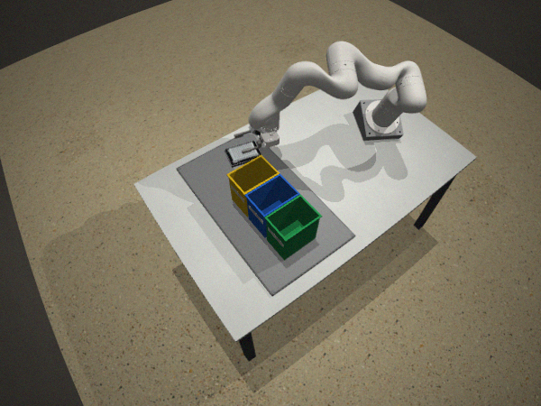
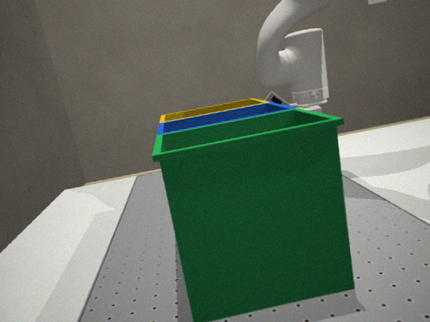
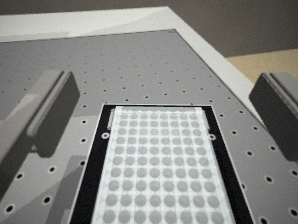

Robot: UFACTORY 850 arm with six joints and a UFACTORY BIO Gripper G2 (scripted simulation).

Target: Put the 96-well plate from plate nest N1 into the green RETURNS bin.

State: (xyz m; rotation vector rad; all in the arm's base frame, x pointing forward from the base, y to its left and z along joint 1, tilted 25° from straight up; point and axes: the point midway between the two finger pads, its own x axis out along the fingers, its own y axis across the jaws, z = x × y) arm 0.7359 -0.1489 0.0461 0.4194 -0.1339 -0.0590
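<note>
Now: hand 7 cm above the clear 96-well plate. Also, from my hand: yellow bin (27 cm to the left, 5 cm ahead, 1 cm above); then black plate nest N1 (8 cm below); then blue bin (40 cm to the left, 2 cm ahead, 1 cm above).
</note>
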